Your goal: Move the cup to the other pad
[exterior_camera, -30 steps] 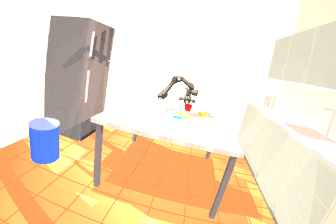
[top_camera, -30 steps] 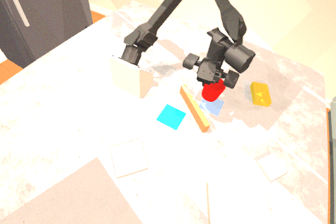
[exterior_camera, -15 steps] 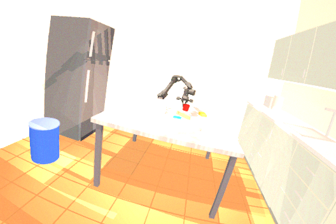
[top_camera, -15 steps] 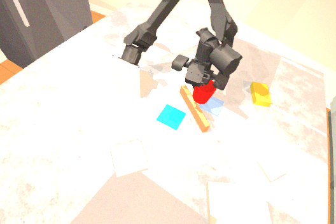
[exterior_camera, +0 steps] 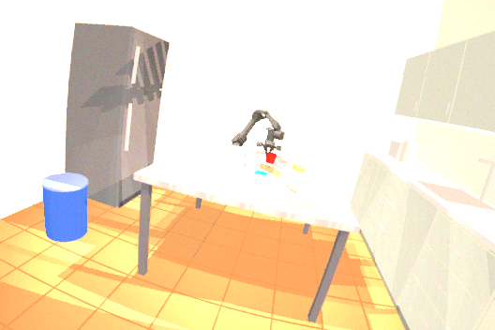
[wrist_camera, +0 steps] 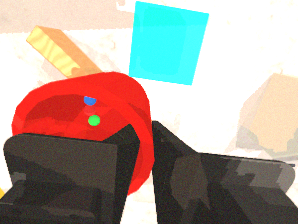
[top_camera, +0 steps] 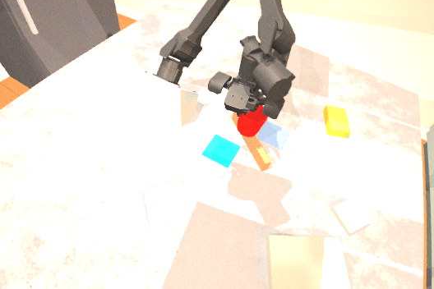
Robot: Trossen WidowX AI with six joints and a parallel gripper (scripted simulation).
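Right now my gripper tip is 4 cm short of the green marble, 2 cm to the right of it and 2 cm above it. Also, from my gripper tip: blue marble: 5 cm ahead, 2 cm below; red cup: 3 cm ahead; wooden bar: 4 cm ahead, 2 cm to the left, 10 cm below.
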